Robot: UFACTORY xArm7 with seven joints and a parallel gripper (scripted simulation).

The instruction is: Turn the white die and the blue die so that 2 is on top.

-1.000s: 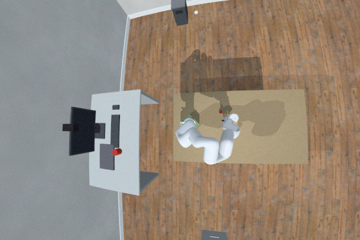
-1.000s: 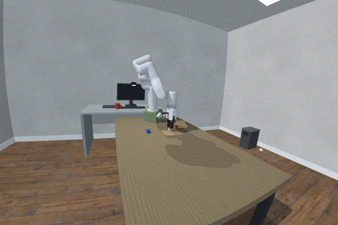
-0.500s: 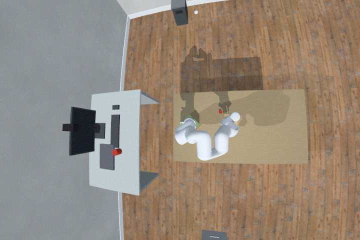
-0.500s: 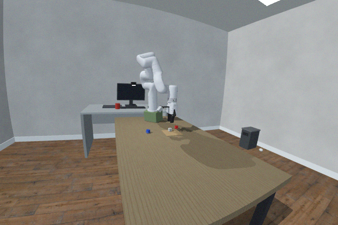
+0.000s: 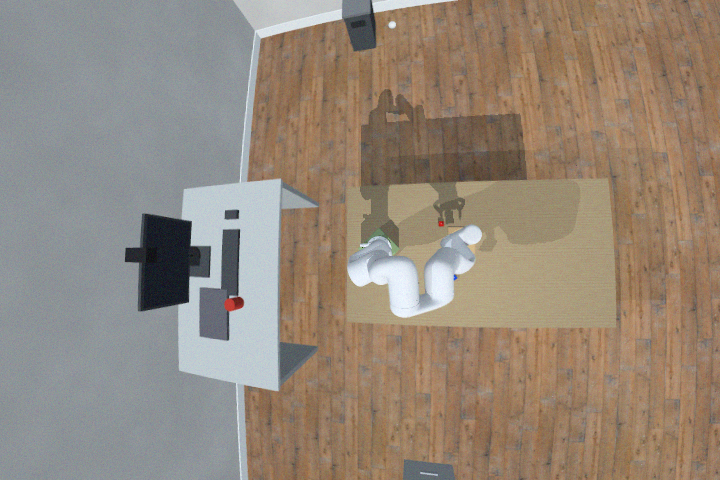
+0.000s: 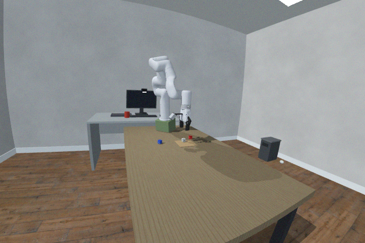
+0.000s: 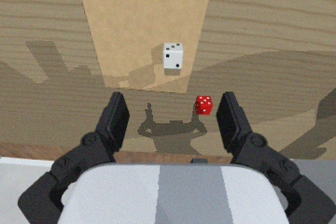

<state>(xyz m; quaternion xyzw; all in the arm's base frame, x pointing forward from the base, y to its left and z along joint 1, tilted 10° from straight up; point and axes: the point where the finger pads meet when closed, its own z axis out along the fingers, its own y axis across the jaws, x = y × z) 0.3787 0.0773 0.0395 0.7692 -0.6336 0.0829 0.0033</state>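
My hand is 10 mm short of the blue die, 190 mm to the left of it and 100 mm above it. The rest, counted from my hand: red die: 70 mm behind, 90 mm to the left, 100 mm below; then white die: 100 mm below; then tan mat: 40 mm ahead, 10 mm to the left, 110 mm below.
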